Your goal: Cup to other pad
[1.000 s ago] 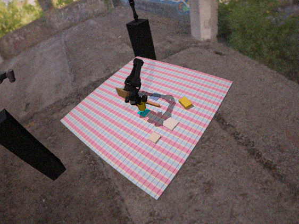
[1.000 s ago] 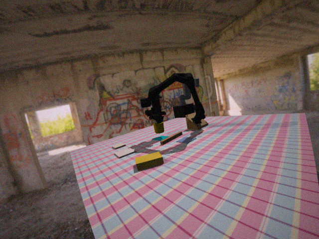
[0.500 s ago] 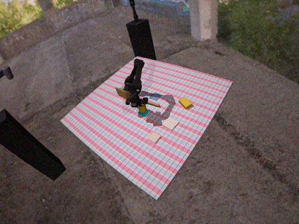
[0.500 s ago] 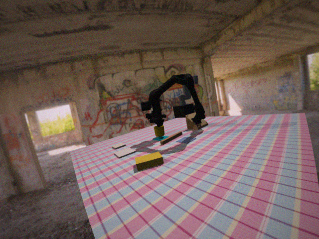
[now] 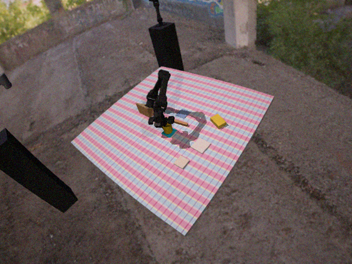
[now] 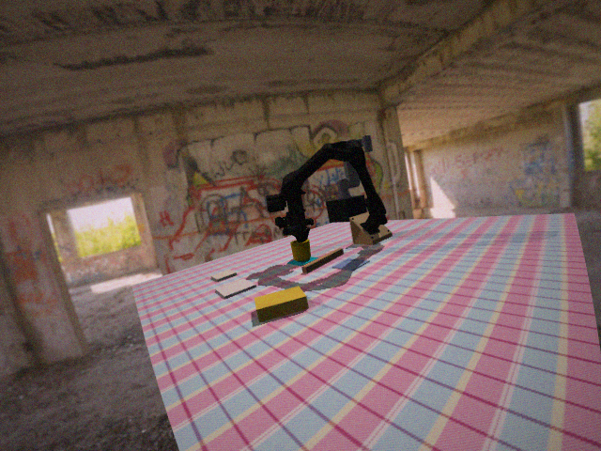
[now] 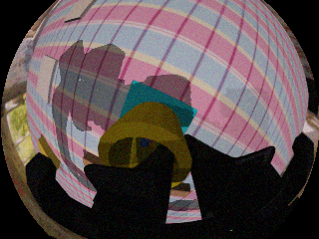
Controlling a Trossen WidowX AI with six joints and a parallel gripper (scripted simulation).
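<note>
Now: the yellow cup 2 cm to the left of my gripper tip and 2 cm ahead of it. From my gripper tip the other things lie so: blue marble 3 cm to the left, 2 cm below, 2 cm ahead; wooden bar 12 cm to the left, 4 cm below; blue-grey pad 23 cm to the left, 5 cm below, 2 cm behind.
</note>
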